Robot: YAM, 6 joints.
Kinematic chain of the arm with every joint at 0, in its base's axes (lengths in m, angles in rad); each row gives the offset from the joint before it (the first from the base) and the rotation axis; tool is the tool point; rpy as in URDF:
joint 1: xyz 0 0 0.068 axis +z
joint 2: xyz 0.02 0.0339 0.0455 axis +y
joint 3: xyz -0.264 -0.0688 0 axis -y
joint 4: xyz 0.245 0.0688 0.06 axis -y
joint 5: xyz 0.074 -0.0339 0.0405 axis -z
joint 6: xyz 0.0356 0 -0.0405 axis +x
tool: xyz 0 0 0 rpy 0 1.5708 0
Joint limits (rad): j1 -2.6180..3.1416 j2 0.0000..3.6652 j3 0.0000..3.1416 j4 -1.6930..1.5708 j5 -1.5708..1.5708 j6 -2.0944..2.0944
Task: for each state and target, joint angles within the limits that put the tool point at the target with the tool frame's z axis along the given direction. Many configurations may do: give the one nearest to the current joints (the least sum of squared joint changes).
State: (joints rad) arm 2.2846 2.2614 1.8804 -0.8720 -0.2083 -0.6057
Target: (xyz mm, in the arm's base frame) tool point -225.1 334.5 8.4 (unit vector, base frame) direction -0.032 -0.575 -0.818
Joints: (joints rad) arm 2.1337 2.6203 1.7760 -1.2473 -0.3403 -0.6057
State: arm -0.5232 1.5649 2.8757 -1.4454 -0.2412 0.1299
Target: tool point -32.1 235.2 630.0 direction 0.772 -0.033 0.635
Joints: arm -1.3239 1.0903 3.1393 -0.8127 -0.8337 0.1299
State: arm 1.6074 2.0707 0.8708 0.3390 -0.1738 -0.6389
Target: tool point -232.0 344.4 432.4 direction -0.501 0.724 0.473
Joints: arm 2.1626 1.7481 1.5364 0.7048 -0.0119 -0.6389
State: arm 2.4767 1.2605 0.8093 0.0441 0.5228 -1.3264
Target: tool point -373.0 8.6 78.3 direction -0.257 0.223 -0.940
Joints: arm 3.1398 2.0839 1.1548 -0.3744 0.2245 -1.3264
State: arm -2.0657 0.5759 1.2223 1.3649 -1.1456 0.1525
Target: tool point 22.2 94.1 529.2 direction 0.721 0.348 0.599
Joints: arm -1.5283 0.5330 1.1754 1.4153 -0.8260 0.1525
